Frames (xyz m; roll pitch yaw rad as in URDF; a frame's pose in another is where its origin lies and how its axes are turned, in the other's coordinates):
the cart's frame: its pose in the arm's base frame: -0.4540 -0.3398 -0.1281 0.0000 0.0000 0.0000
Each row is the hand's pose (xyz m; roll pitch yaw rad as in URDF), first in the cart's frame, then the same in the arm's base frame.
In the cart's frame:
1: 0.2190 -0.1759 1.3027 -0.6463 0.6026 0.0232
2: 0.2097 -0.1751 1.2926 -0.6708 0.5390 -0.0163
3: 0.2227 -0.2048 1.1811 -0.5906 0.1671 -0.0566
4: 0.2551 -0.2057 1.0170 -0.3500 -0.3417 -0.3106
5: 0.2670 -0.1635 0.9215 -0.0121 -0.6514 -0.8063
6: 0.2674 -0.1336 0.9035 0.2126 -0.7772 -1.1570
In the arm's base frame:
1: -0.2350 -0.5157 1.1746 -0.6463 0.6026 0.0232
2: -0.2443 -0.5149 1.1645 -0.6708 0.5390 -0.0163
3: -0.2313 -0.5446 1.0530 -0.5906 0.1671 -0.0566
4: -0.1989 -0.5455 0.8889 -0.3500 -0.3417 -0.3106
5: -0.1870 -0.5033 0.7934 -0.0121 -0.6514 -0.8063
6: -0.1866 -0.4734 0.7754 0.2126 -0.7772 -1.1570

